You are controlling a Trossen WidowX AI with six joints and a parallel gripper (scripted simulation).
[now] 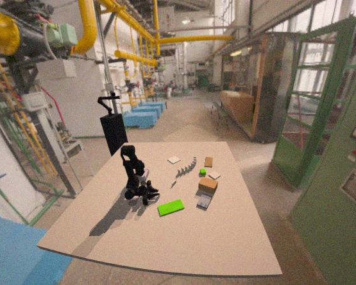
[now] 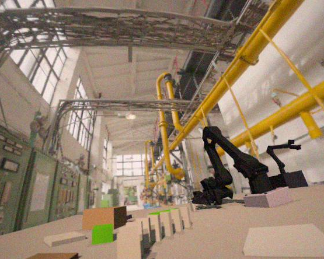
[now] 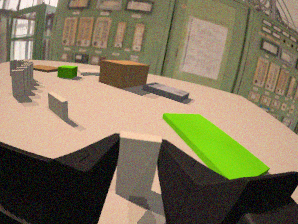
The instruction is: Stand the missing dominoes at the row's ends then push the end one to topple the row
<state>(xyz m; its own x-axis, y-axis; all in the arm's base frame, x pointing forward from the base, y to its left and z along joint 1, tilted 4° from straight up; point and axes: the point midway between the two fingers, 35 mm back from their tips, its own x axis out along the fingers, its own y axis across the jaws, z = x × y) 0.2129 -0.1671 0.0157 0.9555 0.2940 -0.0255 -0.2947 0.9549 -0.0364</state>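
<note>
The flat green block lies 11 cm ahead of my gripper tip, 7 cm to the right of it and 4 cm below it. From my gripper tip the other things lie so: grey slab: 31 cm ahead, 3 cm to the left, 3 cm below; green cube: 32 cm to the left, 26 cm ahead, 3 cm below; brown box: 32 cm ahead, 15 cm to the left, 1 cm below.
</note>
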